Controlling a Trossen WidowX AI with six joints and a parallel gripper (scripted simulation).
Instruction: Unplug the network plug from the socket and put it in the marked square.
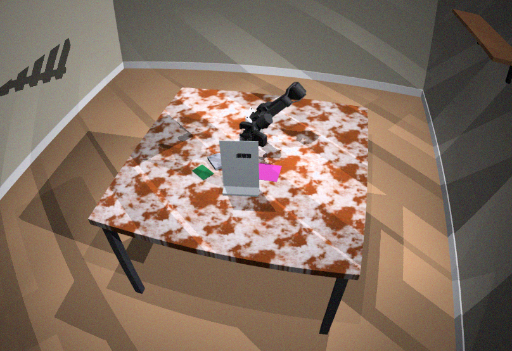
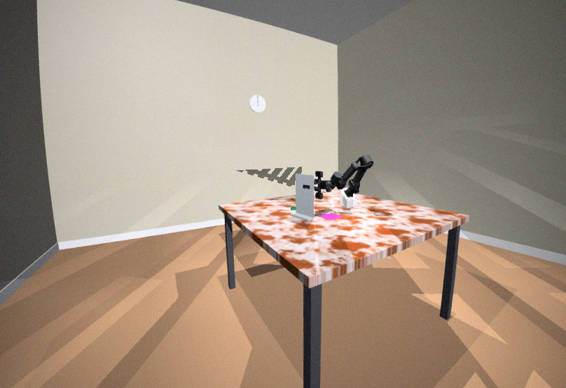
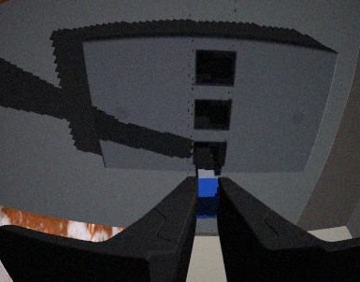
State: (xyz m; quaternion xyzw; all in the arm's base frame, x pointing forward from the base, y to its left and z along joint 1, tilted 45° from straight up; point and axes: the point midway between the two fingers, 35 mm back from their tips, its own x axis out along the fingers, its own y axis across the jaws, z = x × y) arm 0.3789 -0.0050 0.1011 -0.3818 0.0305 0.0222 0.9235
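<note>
Now: gripper tip 200 mm above the magenta square, 110 mm past it and 90 mm to the right of it. Round my gripper tip: upright panel 80 mm below, 40 mm ahead, 20 mm to the left; network plug right at my gripper tip.
</note>
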